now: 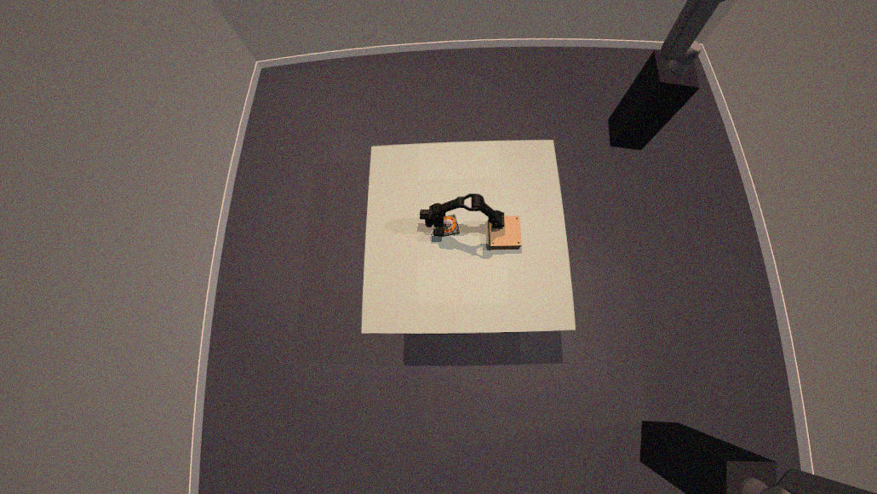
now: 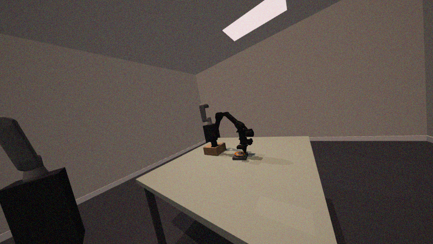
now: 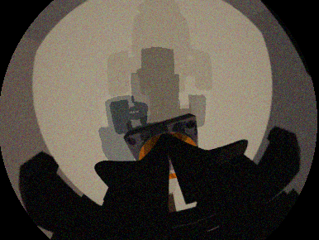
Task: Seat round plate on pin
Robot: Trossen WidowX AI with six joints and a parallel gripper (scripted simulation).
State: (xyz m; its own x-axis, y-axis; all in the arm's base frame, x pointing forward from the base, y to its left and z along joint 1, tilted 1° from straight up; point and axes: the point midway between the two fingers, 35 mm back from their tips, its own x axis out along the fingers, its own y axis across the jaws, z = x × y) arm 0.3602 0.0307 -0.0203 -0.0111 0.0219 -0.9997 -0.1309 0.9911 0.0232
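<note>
The round plate lies 3 cm behind my gripper tip and 1 cm to the right of it.
</note>
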